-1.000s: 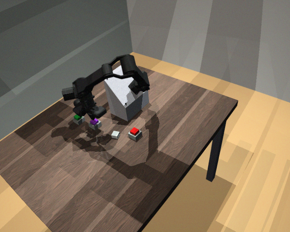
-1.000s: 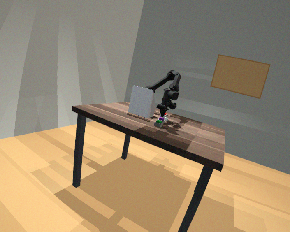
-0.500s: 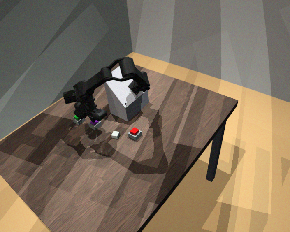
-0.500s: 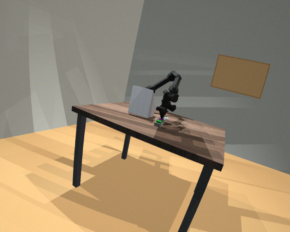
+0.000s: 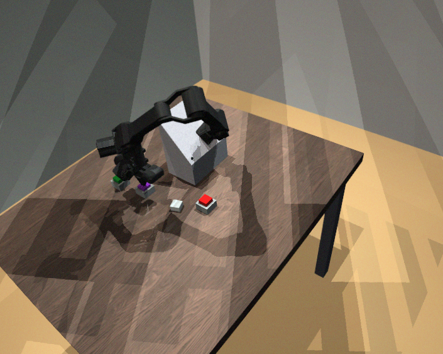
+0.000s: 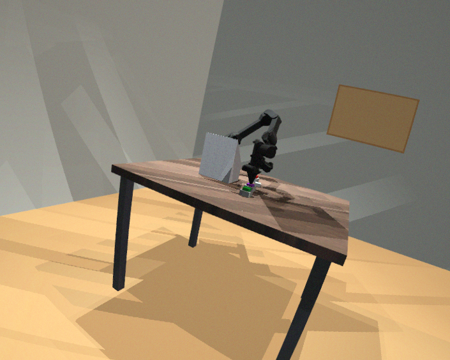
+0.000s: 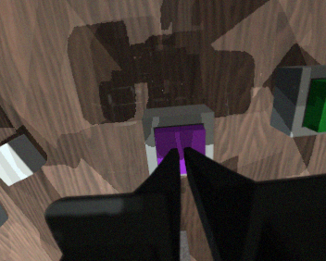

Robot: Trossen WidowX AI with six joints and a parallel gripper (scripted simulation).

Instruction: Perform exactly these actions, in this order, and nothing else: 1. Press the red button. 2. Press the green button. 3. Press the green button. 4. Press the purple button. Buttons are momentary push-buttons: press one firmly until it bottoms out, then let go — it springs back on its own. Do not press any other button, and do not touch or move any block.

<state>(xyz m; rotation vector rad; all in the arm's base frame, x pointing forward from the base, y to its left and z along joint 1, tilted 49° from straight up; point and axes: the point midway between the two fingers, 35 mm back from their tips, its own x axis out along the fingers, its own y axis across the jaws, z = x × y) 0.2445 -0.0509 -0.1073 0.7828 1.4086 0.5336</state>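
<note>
Right now my gripper tip is 1 cm above the purple button. From my gripper tip the other things lie so: green button: 11 cm to the right, 1 cm ahead; red button: 23 cm to the left, 4 cm behind; small white block: 14 cm to the left, 3 cm below, 1 cm ahead.
</note>
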